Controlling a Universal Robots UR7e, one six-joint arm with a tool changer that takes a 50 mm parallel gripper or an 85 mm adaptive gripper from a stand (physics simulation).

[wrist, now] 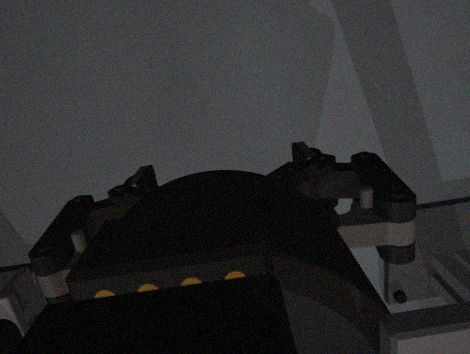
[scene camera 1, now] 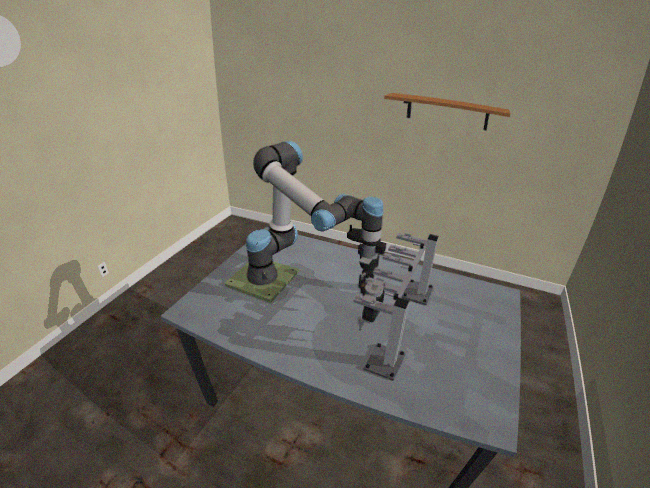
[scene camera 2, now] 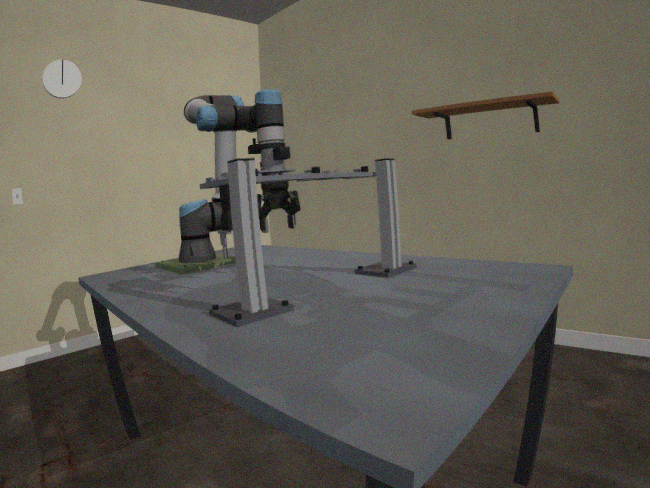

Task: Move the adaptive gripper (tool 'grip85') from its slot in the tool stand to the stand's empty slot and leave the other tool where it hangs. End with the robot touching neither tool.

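Frame: origin at the arm's base, x right, y ahead, z up, level; metres.
Seen in the pictures: hand at its tool point: (scene camera 2: 273, 165); arm's base at its link origin: (scene camera 1: 262, 276) (scene camera 2: 197, 259).
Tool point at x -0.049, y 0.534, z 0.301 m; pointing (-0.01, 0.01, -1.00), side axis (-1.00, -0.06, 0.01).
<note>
Offsets run from my tool point to a thing's top centre. "*": to the spot under its first point.
The adaptive gripper (scene camera 2: 278, 224) (wrist: 223, 167) is on the arm's wrist, pointing down with its fingers apart and nothing between them. It is at the robot side of the tool stand (scene camera 1: 429, 267) (scene camera 2: 387, 210), near the middle slot and about level with the rail in scene camera 2. Whether it is between that slot's prongs cannot be made out. The other tool {dx +0.172, dy +0.094, dz -0.019 m} (scene camera 1: 370, 310) (scene camera 2: 224, 210) hangs in the slot at the near post, close beside the gripper. The far slot's prongs {* dx -0.234, dy +0.100, dz -0.037 m} (scene camera 1: 412, 239) hold no tool. In scene camera 1 the adaptive gripper's fingers are largely hidden.
The near post {* dx +0.234, dy +0.224, dz -0.140 m} (scene camera 1: 396, 336) (scene camera 2: 246, 236) stands on a bolted base plate. A stand part {* dx -0.035, dy -0.020, dz -0.012 m} (wrist: 430, 342) shows at the lower right in the wrist view. The robot's base is on a green plate (scene camera 1: 238, 283) (scene camera 2: 173, 265). A wooden shelf (scene camera 1: 446, 102) (scene camera 2: 485, 106) is on the wall.
</note>
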